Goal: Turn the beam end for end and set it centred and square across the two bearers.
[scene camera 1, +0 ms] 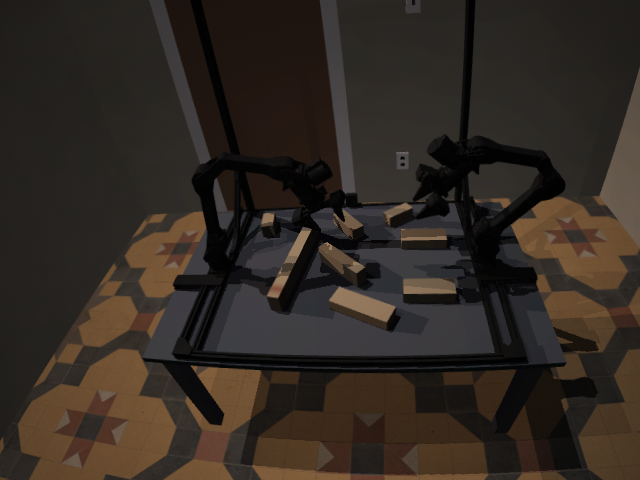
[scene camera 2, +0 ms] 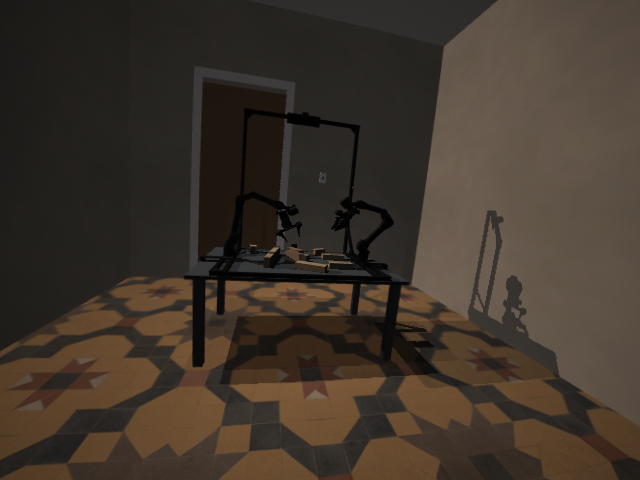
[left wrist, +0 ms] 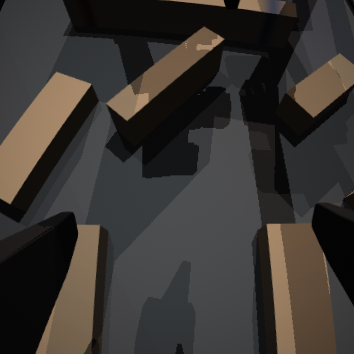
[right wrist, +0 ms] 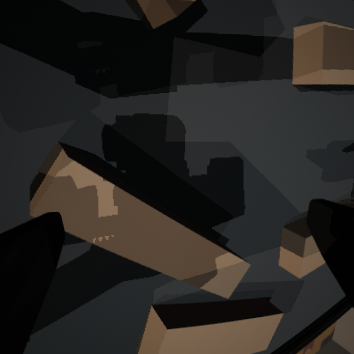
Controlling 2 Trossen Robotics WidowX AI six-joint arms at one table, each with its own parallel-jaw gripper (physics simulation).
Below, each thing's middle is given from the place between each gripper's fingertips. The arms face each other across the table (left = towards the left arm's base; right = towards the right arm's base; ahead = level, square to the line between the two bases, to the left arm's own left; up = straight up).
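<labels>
I can see the long beam (scene camera 1: 280, 291), which is 14 cm to the right of my right hand, 5 cm ahead of it and 11 cm below it. My left hand, meanwhile, is 400 mm to the left of the beam and 200 mm above it. Going by its middle, the long beam is nearer to my right hand than to my left hand.
</labels>
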